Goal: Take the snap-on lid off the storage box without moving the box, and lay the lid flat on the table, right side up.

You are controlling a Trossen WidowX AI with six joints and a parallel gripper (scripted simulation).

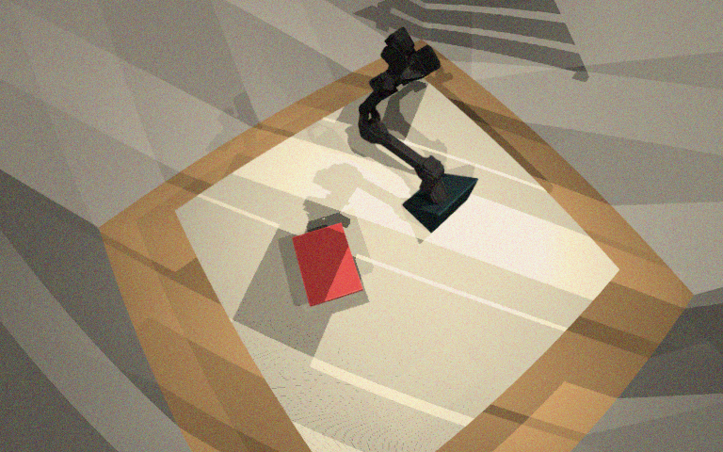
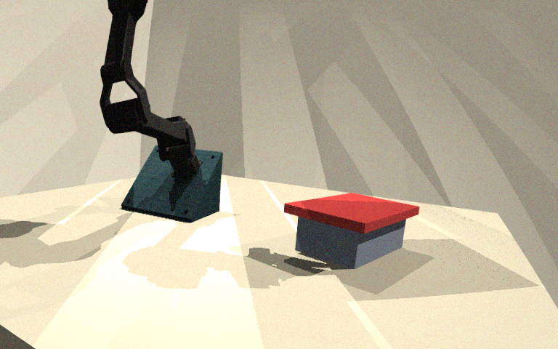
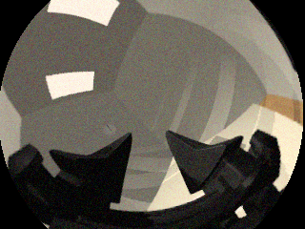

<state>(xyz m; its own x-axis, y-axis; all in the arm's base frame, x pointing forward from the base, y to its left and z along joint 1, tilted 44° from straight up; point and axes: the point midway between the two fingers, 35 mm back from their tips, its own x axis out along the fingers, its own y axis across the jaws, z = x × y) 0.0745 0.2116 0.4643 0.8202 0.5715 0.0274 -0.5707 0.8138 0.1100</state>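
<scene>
The red lid lies 51 cm below my gripper tip, 33 cm ahead of it and 8 cm to the left of it. Round my gripper tip: grey-blue storage box (56 cm below, 33 cm ahead, 8 cm to the left).
</scene>
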